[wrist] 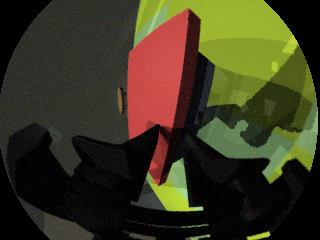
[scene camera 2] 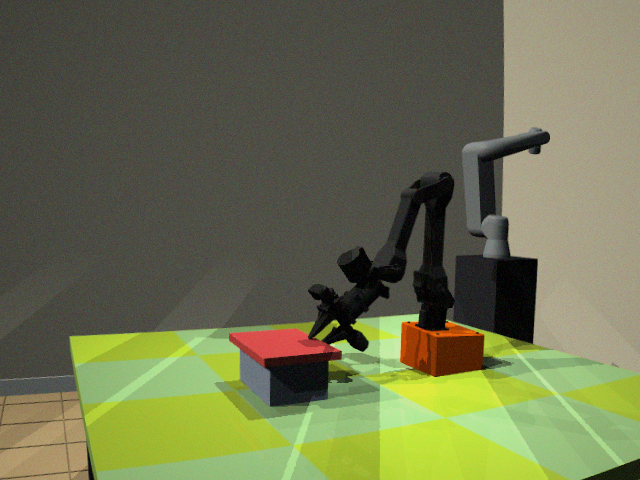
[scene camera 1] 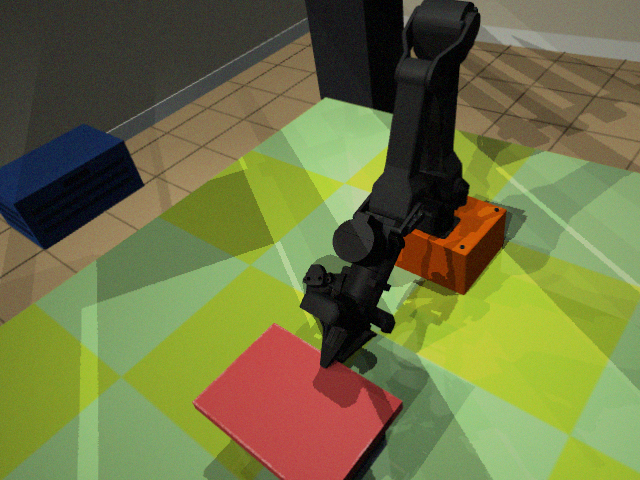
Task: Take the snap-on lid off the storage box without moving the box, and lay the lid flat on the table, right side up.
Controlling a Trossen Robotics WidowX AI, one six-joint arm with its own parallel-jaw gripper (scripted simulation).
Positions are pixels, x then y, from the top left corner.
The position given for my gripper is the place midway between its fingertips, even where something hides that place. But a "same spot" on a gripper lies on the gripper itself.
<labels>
My gripper shows in the wrist view [170, 129], in scene camera 2 and in scene camera 1. A red lid shows in the wrist view, in scene camera 2 [282, 347] and in scene camera 1. One and the same spot on the red lid: [wrist: 161, 69] is [scene camera 1: 287, 350]. The same spot on my gripper: [scene camera 1: 338, 343] is [scene camera 2: 322, 321].
</labels>
